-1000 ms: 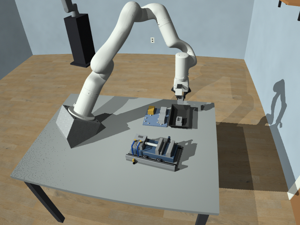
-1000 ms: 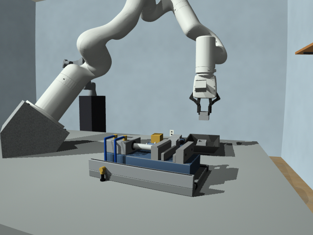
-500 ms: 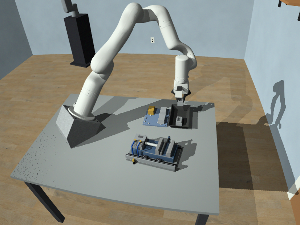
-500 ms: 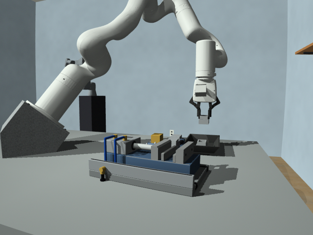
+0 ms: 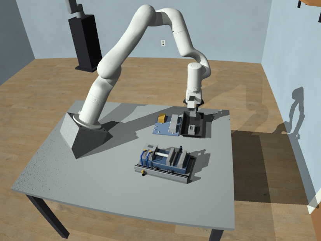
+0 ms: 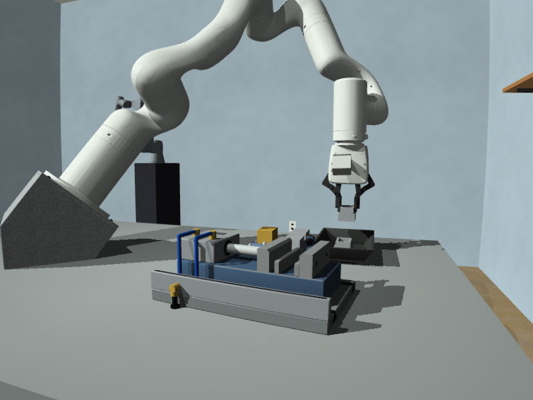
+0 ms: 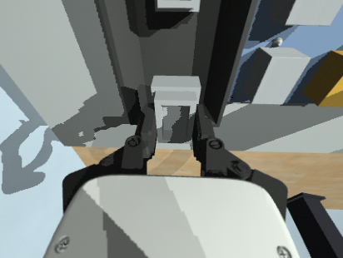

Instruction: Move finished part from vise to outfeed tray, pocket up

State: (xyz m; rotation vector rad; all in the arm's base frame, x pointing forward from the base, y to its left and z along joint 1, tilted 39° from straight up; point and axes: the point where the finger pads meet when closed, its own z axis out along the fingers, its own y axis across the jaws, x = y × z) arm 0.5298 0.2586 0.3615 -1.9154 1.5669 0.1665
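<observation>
Now: the grey block 12 cm behind my hand, 10 cm below it and 4 cm to the right of it. Round my hand: screw rod 41 cm to the right, 4 cm below, 2 cm behind; then vise 41 cm to the right, 8 cm below; then yellow block 20 cm behind, 10 cm below, 7 cm to the right.
</observation>
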